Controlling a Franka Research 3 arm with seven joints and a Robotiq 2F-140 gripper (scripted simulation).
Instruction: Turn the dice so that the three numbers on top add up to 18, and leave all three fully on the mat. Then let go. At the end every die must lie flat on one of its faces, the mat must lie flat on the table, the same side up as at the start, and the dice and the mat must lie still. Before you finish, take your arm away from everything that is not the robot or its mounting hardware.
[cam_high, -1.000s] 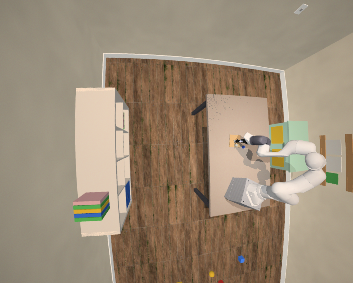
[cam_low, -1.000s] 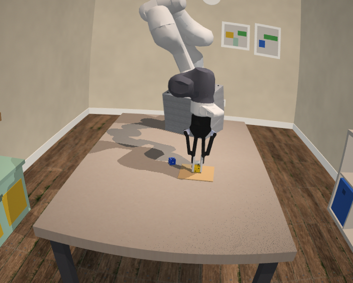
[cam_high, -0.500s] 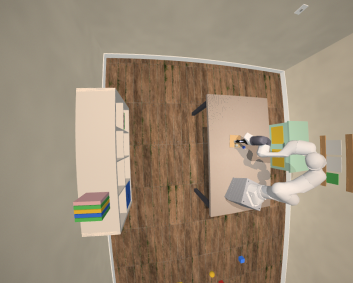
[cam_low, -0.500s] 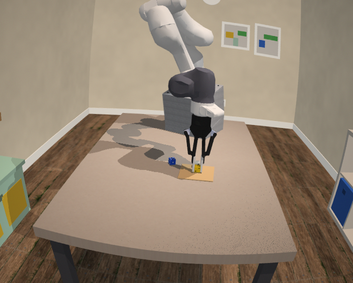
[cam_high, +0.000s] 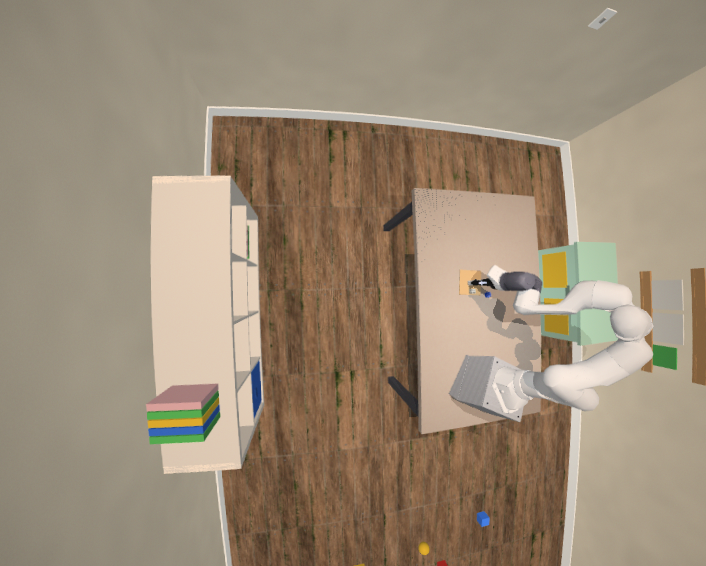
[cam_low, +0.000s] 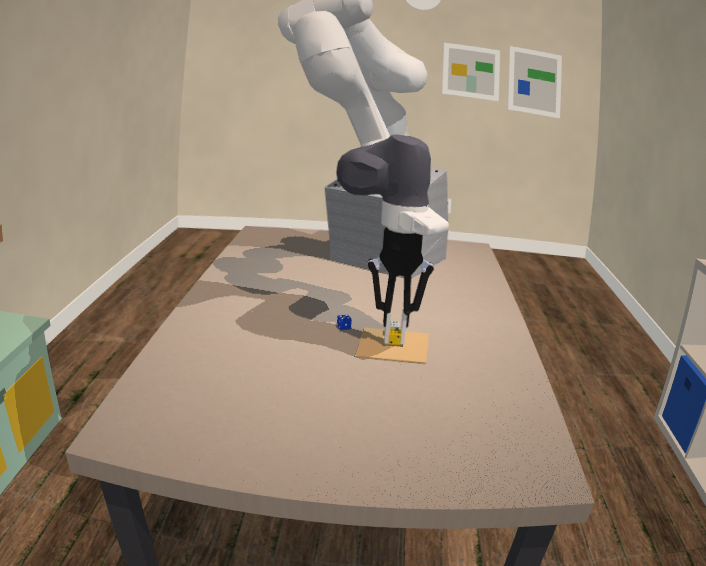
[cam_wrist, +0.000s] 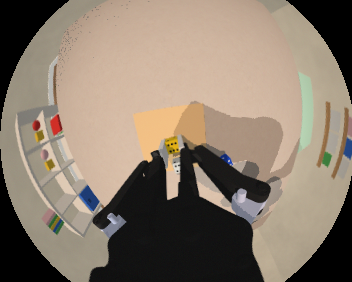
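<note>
My hand is 20 mm above the yellow die. The rest, counted from my hand: blue die: 90 mm behind, 90 mm to the right, 30 mm below; then white die: 50 mm behind, 10 mm to the left, 30 mm below; then mat: 40 mm below.
</note>
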